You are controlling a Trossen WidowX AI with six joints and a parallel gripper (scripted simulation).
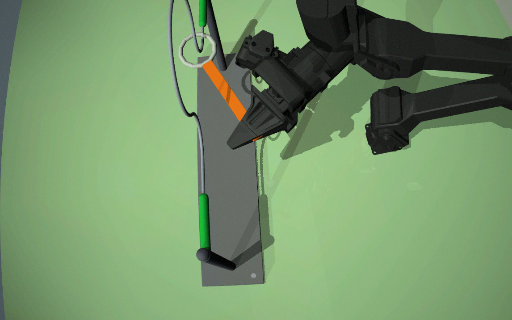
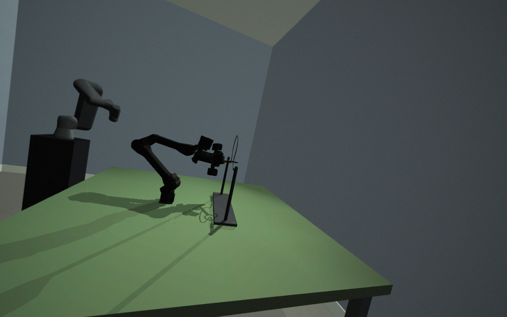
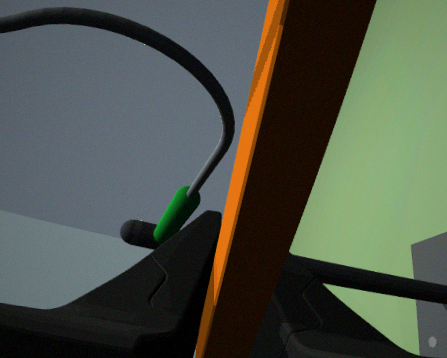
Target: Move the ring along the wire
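Now: the ring with orange handle 90 mm to the right of my gripper tip and 20 mm above it.
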